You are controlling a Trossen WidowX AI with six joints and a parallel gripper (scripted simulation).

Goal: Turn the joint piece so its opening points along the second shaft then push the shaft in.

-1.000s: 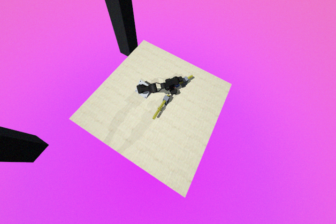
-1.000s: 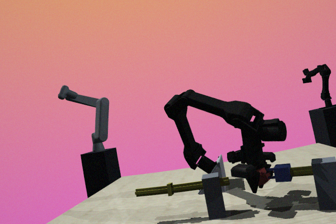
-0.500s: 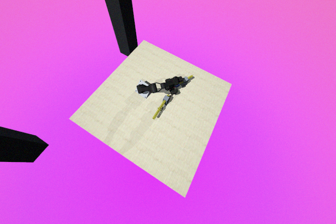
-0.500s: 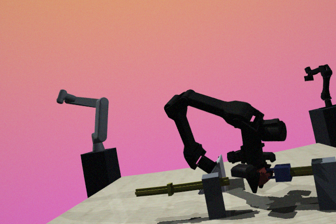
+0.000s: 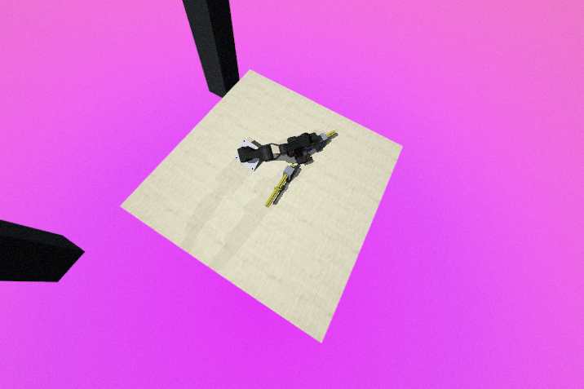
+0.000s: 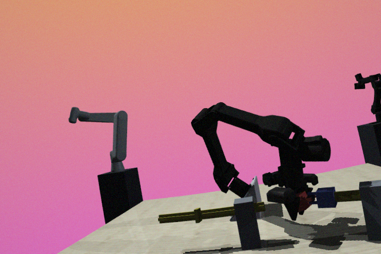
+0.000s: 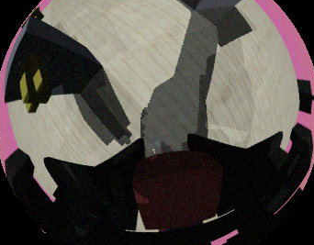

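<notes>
Right now the red square joint piece is 1 cm ahead of my gripper tip, 2 cm to the left of it and 5 cm above it.
</notes>
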